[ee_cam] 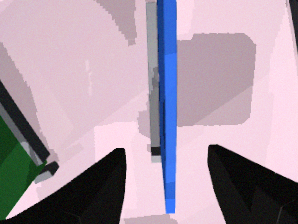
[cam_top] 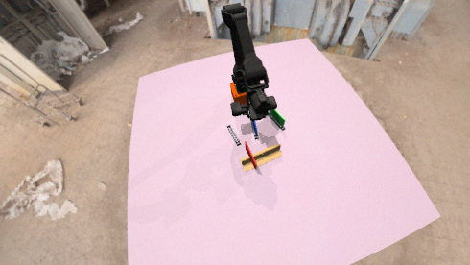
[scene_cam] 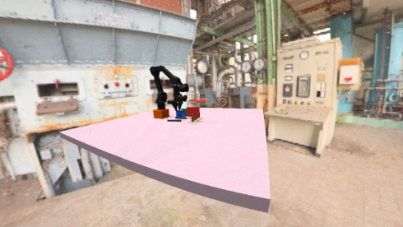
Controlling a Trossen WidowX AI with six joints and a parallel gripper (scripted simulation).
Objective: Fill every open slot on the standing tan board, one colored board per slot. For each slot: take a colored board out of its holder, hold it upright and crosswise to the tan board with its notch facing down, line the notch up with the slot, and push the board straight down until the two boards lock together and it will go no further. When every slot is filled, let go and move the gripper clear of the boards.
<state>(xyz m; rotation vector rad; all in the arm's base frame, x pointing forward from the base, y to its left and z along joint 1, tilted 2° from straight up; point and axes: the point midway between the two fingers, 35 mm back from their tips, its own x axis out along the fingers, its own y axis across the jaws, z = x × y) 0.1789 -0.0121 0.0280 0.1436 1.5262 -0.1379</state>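
Now: gripper tip 20 mm short of the blue board, 10 mm to the left of it and 40 mm above it. From my gripper tip the other things lie so: tan board: 170 mm ahead, 30 mm to the right, 30 mm below; red board: 170 mm ahead, 80 mm to the right; green board: 30 mm ahead, 110 mm to the left, 40 mm below.
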